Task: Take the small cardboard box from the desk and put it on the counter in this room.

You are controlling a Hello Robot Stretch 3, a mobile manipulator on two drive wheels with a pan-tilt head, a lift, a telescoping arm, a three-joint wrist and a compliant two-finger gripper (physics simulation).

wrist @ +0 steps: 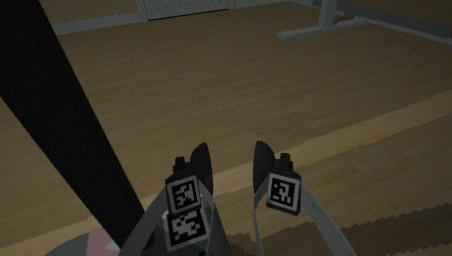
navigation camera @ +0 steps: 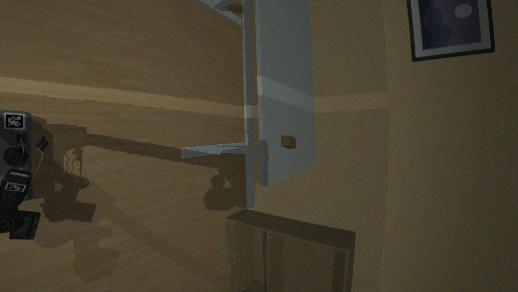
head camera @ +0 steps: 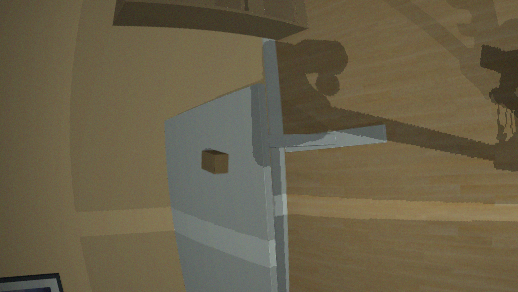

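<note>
A small brown cardboard box (head camera: 215, 162) (navigation camera: 288, 142) sits on the light grey desk (head camera: 220, 200) (navigation camera: 285, 65), towards one end of its top, in the head and navigation views. My gripper (wrist: 232, 159) is open in the wrist view, its two dark fingertips apart with floor showing between them. It is over the floor, well away from the desk and the box. In the wrist view a desk leg (wrist: 327, 15) stands at the top right; the small box does not show there. No counter can be made out in these views.
A brown open shelf unit (head camera: 210, 15) (navigation camera: 295, 225) stands by the wall beside the desk's end. The desk's foot (head camera: 350, 138) (navigation camera: 210, 150) juts out over the wooden floor. A framed picture (head camera: 55, 282) (navigation camera: 452, 55) hangs on the wall. Dark shadows lie across the floor.
</note>
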